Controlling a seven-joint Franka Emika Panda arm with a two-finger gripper.
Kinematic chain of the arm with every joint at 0, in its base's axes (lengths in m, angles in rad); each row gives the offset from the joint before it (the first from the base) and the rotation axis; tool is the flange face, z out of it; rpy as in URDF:
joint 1: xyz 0 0 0.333 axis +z
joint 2: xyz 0 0 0 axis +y
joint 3: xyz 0 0 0.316 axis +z
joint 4: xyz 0.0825 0 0 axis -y
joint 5: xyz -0.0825 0 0.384 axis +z
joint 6: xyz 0 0 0 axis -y
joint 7: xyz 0.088 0 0 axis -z
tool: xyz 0 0 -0.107 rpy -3.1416 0 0
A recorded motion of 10 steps. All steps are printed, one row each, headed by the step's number.
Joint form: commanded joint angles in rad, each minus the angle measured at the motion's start. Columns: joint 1, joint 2, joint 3, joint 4, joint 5, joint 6, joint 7.
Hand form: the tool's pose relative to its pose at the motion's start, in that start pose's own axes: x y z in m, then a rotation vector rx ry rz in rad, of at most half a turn. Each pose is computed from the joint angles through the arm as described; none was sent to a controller.
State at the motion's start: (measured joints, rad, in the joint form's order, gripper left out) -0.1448 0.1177 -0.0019 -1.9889 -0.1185 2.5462 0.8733
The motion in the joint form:
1: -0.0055 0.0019 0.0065 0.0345 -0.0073 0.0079 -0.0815
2: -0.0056 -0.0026 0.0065 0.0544 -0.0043 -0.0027 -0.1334
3: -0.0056 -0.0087 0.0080 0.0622 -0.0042 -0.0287 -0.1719
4: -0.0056 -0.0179 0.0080 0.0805 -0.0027 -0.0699 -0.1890
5: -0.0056 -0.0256 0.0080 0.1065 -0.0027 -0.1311 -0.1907
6: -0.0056 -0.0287 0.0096 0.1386 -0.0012 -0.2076 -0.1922
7: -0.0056 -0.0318 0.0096 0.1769 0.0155 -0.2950 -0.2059
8: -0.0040 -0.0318 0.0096 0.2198 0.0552 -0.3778 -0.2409
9: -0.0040 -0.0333 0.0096 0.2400 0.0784 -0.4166 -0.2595
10: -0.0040 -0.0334 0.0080 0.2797 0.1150 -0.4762 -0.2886
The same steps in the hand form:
1: 0.0097 -0.0093 -0.0126 0.0257 0.0318 -0.0858
2: 0.0151 -0.0134 -0.0221 0.0342 0.0425 -0.1335
3: 0.0157 -0.0142 -0.0266 0.0244 0.0350 -0.1721
4: 0.0190 -0.0155 -0.0358 0.0131 0.0266 -0.1860
5: 0.0226 -0.0167 -0.0456 -0.0086 0.0090 -0.1849
6: 0.0252 -0.0181 -0.0541 -0.0385 -0.0198 -0.1835
7: 0.0286 -0.0190 -0.0647 -0.0638 -0.0597 -0.1821
8: 0.0309 -0.0222 -0.0761 -0.0681 -0.1099 -0.1905
9: 0.0320 -0.0236 -0.0827 -0.0650 -0.1354 -0.1944
10: 0.0355 -0.0267 -0.0952 -0.0537 -0.1706 -0.2007

